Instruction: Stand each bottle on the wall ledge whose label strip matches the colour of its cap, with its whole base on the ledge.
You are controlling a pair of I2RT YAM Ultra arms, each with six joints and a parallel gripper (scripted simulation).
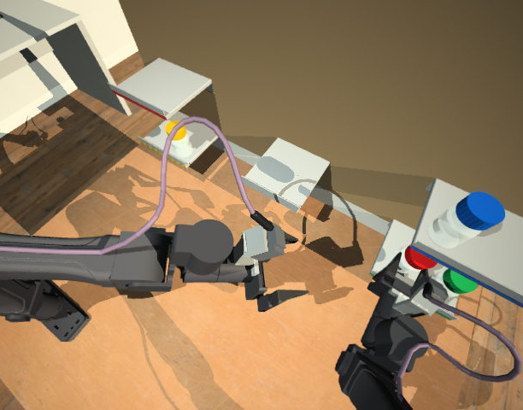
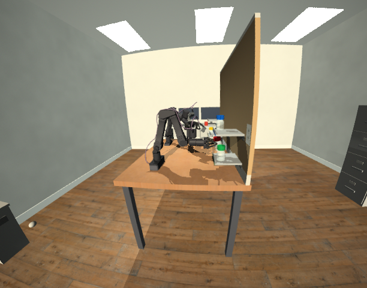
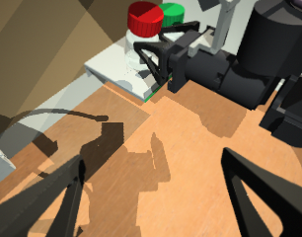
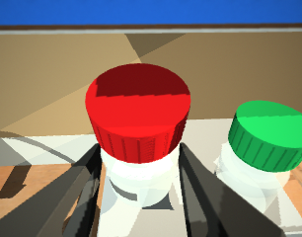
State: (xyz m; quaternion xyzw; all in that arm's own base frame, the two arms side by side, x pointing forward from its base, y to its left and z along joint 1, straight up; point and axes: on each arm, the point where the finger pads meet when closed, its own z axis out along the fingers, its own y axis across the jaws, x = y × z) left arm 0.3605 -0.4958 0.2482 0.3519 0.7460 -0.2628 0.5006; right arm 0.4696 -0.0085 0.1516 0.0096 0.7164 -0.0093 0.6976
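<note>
Right now my right hand is 1 cm short of the green-capped bottle, 10 cm to the left of it and 5 cm above it. Also, from my right hand: red-capped bottle (2 cm ahead, 1 cm below); then blue-capped bottle (3 cm ahead, 14 cm above); then brown wall (20 cm ahead, 32 cm to the left, 26 cm above).
</note>
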